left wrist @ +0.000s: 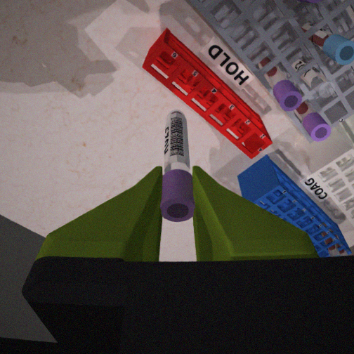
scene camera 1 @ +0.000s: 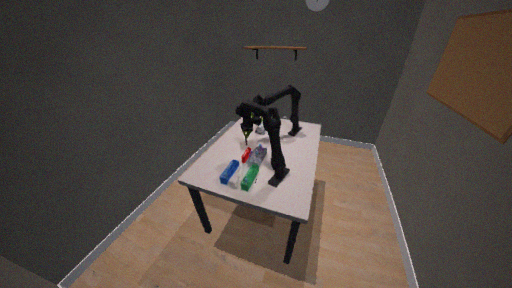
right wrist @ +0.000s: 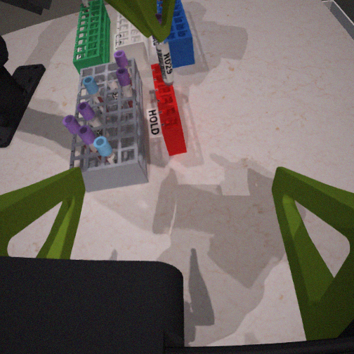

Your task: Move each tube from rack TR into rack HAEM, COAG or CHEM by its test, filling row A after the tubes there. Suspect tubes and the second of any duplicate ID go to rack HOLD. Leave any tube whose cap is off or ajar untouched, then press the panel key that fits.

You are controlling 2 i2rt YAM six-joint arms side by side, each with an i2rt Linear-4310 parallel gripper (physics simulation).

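Frame: origin at the left arm's base, x ahead, y left, z up, level; metres.
Seen in the pictures: left gripper, fingertip midpoint: (scene camera 1: 246,137); left arm's base, origin of the base link: (scene camera 1: 279,176); right arm's base, origin of the base link: (scene camera 1: 295,131).
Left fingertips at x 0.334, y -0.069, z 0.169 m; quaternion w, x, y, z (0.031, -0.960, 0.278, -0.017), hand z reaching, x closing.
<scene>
Offsets run from my left fingertips to a thing's top centre. "pt": to the spot under its first point. Level surfaces: height alone.
My left gripper (left wrist: 177,176) (right wrist: 157,35) is shut on a purple-capped tube (left wrist: 177,150) (right wrist: 165,62), held above the table beside the red HOLD rack (left wrist: 205,95) (right wrist: 172,140). Its label shows a barcode; its side text in the right wrist view looks like R029. No tube shows in the HOLD rack. The grey rack @(pt dx -0.120, dy +0.026, dz -0.112 m) (scene camera 1: 257,156) (left wrist: 235,30) (right wrist: 115,177) holds several purple-capped and two blue-capped tubes. The blue rack @(dx -0.038, dy +0.246, dz -0.112 m) (scene camera 1: 229,171) (left wrist: 260,177) (right wrist: 183,45) has a COAG label beside it. The white rack (left wrist: 340,172) (right wrist: 132,47) stands between it and the green rack @(dx -0.190, dy +0.209, dz -0.112 m) (scene camera 1: 250,177) (right wrist: 92,40). My right gripper (right wrist: 178,177) is open and empty.
All racks stand on the pale table @(dz -0.169 m) (scene camera 1: 210,160). The green rack is near the left arm's base (scene camera 1: 279,176). The right arm's base (scene camera 1: 295,131) is farther back at the same table side. A grey-rimmed edge (right wrist: 340,17) shows at the upper right of the right wrist view.
</scene>
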